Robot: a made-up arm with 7 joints.
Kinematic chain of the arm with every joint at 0, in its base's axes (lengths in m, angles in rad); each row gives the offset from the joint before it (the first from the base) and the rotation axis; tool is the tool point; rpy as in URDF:
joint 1: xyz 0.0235 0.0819 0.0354 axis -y
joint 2: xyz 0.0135 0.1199 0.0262 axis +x
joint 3: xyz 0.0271 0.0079 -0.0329 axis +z
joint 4: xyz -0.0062 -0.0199 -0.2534 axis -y
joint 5: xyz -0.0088 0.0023 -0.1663 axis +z
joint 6: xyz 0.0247 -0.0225 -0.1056 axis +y
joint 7: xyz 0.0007 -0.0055 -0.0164 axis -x
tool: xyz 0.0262 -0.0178 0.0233 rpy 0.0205 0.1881 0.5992
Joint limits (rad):
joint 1: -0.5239..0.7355
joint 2: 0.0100..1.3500
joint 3: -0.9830..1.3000
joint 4: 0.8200..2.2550
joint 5: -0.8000..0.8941
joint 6: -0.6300..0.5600
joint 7: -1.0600..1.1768
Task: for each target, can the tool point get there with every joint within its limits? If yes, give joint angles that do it. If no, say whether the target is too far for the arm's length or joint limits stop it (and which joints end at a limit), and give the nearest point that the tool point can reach.
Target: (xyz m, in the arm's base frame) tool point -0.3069 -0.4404 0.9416
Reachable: no: too far | nearest point -0.0134 0.2917 0.2653 | short by 1.039 m
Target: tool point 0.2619 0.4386 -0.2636
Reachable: yes | joints 0.1321 1.0159 -0.5881 1.0903 -0.5862 -0.0326 0.7692
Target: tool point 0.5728 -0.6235 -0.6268
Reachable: no: too far | nearest point 0.3120 -0.0331 -0.3124 | short by 0.718 m
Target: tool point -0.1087 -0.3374 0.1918
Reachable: no: joint limits stop it (at a limit: joint 1, joint 2, joint 3, joint 4, joint 7) | nearest point 0.1352 -0.0201 0.0525 | short by 0.424 m
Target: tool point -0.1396 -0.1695 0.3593
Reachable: no: joint limits stop it (at a limit: joint 1, joint 2, joint 3, joint 4, joint 6, joint 7) | nearest point 0.1244 0.0184 0.0850 | short by 0.424 m
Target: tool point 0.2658 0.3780 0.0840
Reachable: yes | joints 0.1153 0.7823 0.7632 1.9860 0.1717 0.1785 -0.3319
